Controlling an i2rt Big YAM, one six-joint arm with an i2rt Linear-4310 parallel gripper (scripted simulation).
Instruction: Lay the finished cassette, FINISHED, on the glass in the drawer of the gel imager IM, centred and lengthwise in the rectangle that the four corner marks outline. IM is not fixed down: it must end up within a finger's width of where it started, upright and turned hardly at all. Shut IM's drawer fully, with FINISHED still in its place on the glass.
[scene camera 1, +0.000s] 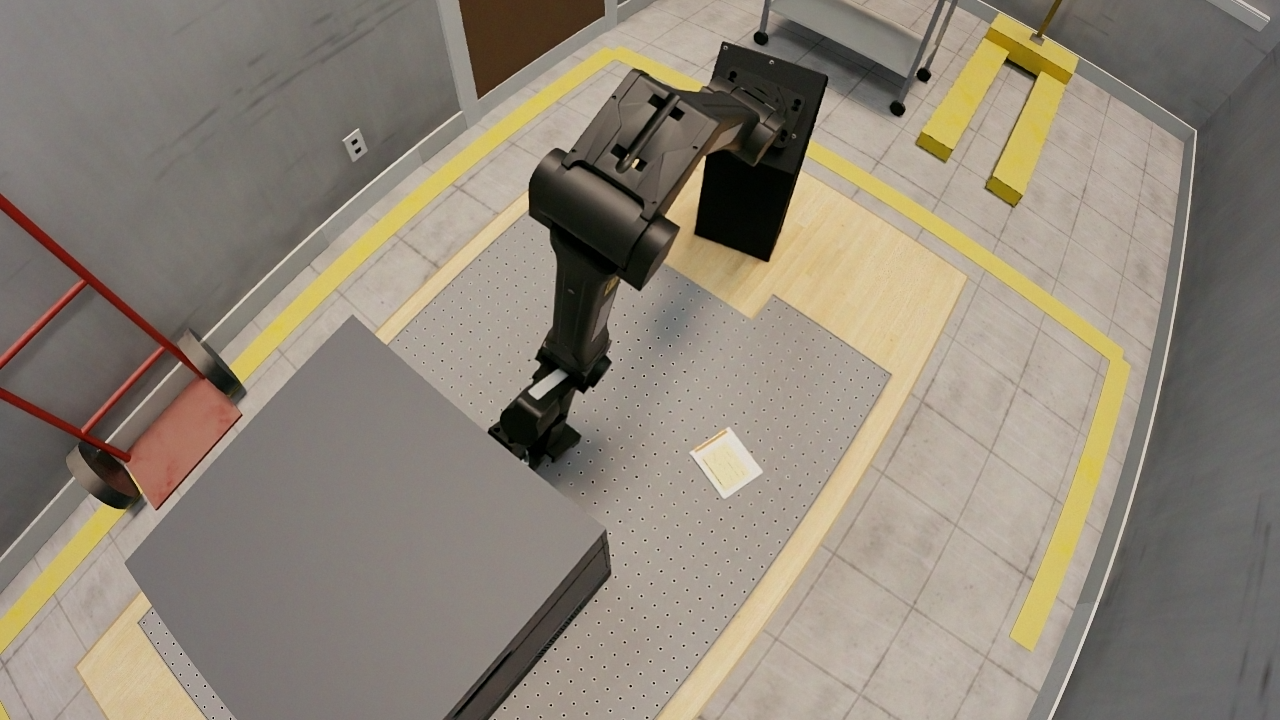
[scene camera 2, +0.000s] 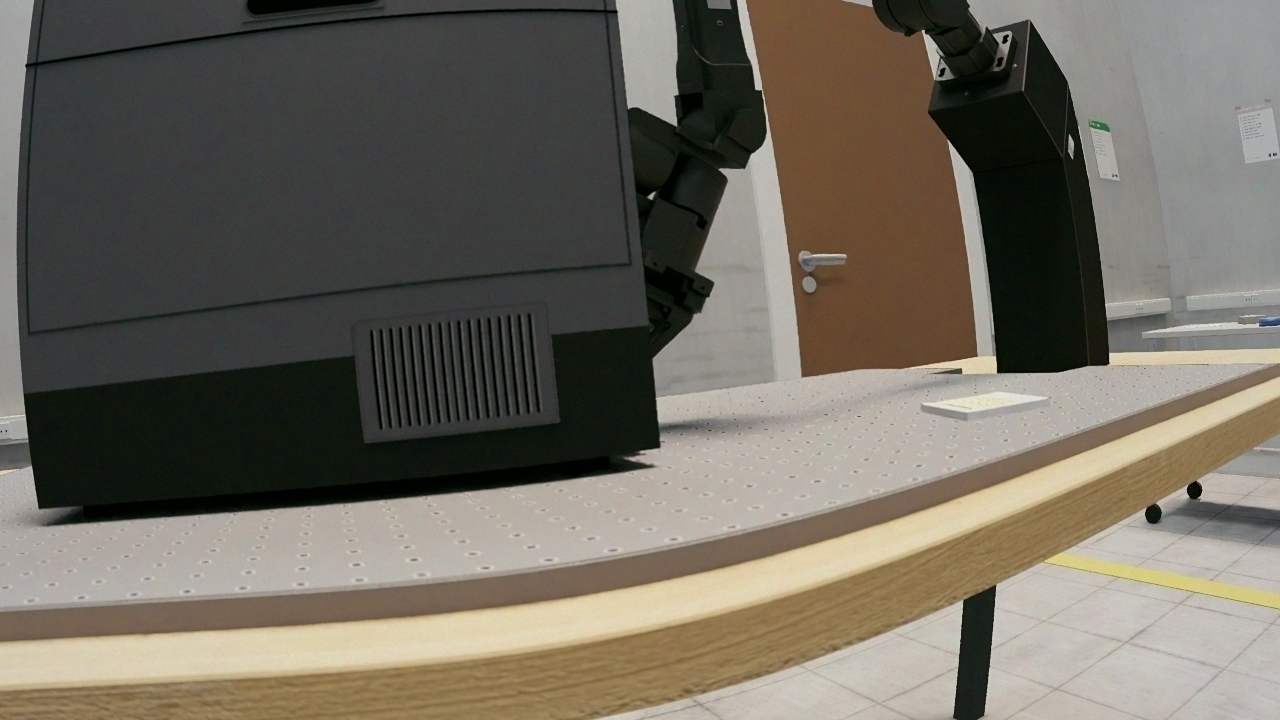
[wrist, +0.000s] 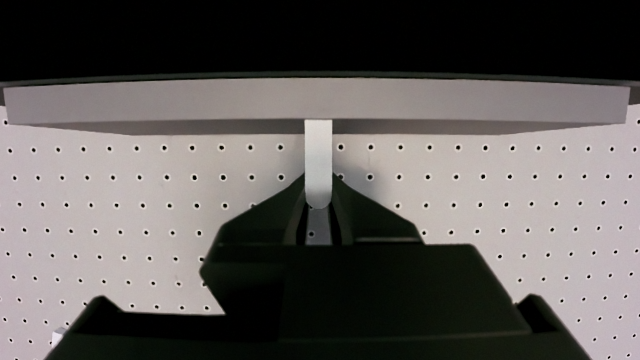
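Observation:
I can see my gripper (scene camera 1: 529, 467), and the wrist view gives me a look at my gripper (wrist: 318, 180) too. There is a gel imager IM (scene camera 2: 255, 253), which scene camera 1 shows as well, the gel imager IM (scene camera 1: 361, 541), and in the wrist view I find the gel imager IM (wrist: 63, 49). A finished cassette (scene camera 1: 723, 459) is also in view.

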